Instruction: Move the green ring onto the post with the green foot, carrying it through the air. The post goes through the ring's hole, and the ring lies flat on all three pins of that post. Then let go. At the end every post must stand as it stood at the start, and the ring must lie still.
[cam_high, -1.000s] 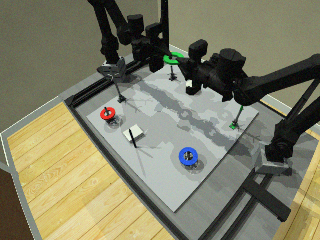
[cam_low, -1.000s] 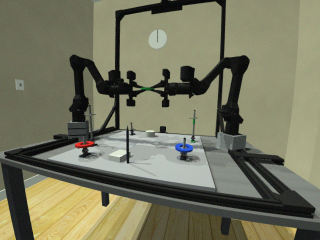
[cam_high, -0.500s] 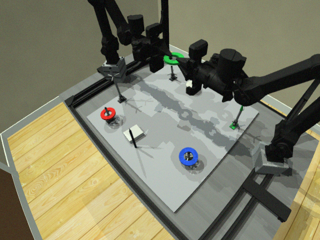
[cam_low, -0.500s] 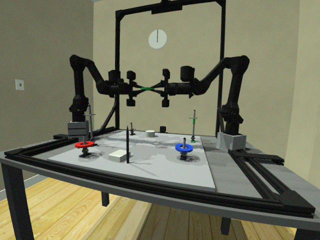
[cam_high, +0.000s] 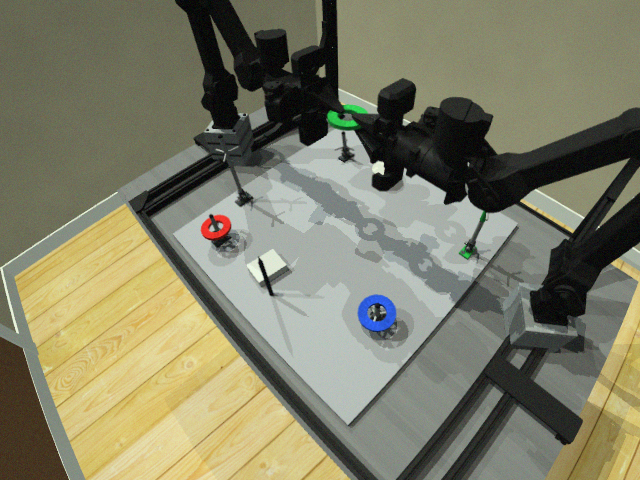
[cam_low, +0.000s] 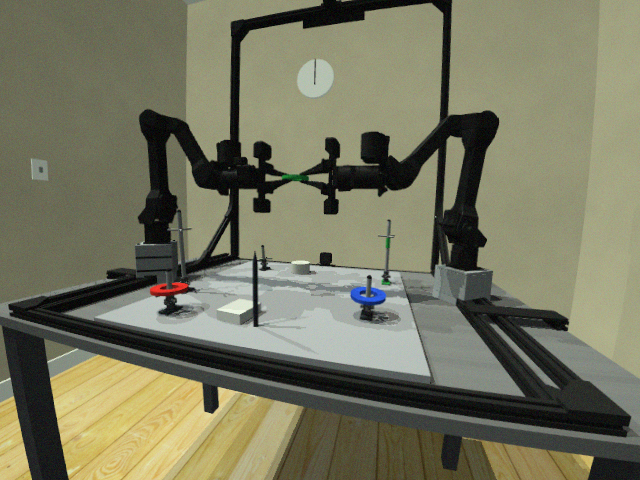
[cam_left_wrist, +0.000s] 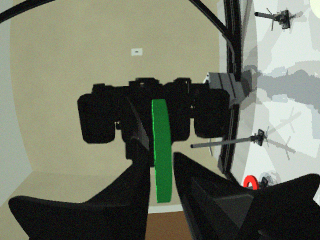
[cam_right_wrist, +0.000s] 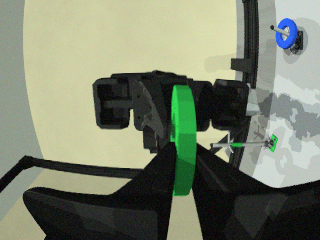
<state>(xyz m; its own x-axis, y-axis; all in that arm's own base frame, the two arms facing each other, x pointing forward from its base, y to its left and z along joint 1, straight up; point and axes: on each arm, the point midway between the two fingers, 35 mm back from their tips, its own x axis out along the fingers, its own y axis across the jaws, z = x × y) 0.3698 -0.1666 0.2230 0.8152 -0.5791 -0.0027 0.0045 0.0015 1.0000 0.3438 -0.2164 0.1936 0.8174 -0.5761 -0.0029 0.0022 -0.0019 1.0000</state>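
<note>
My left hand is 5 cm to the left of the green ring. Also, from my left hand: thin black rod (24 cm ahead, 20 cm below, 6 cm to the right); short post (25 cm below, 21 cm to the right, 21 cm behind); white block (29 cm below, 20 cm ahead, 11 cm to the right).
The green ring is 50 mm to the left of my right hand. Round my right hand: thin black rod 240 mm ahead, 200 mm below, 30 mm to the left; then short post 250 mm below, 200 mm behind, 110 mm to the right; then white block 290 mm below, 210 mm ahead, 20 mm to the right.
</note>
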